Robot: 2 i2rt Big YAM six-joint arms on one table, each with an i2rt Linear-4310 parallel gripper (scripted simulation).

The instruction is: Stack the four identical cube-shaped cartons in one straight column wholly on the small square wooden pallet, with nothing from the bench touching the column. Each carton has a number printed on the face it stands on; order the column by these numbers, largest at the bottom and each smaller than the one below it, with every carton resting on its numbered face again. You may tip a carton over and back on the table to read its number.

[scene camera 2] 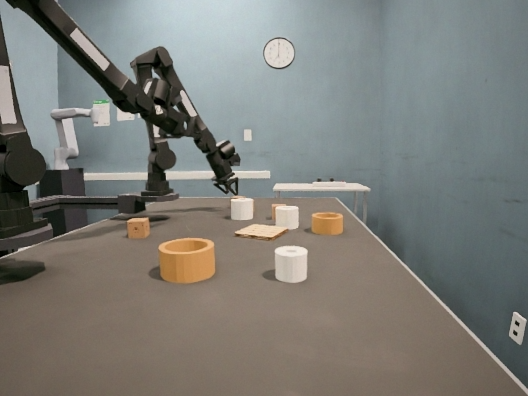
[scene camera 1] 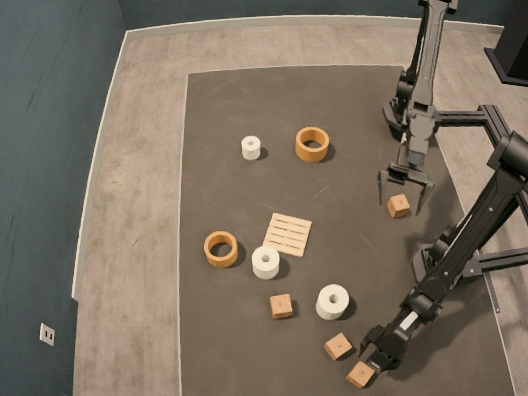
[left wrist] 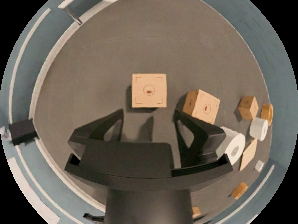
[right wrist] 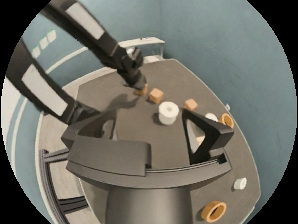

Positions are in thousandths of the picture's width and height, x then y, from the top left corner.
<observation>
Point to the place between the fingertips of my left gripper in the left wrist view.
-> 498, 502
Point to a carton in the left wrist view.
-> At 498, 404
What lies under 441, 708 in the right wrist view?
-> My right gripper.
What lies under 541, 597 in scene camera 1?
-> A wooden pallet.
</observation>
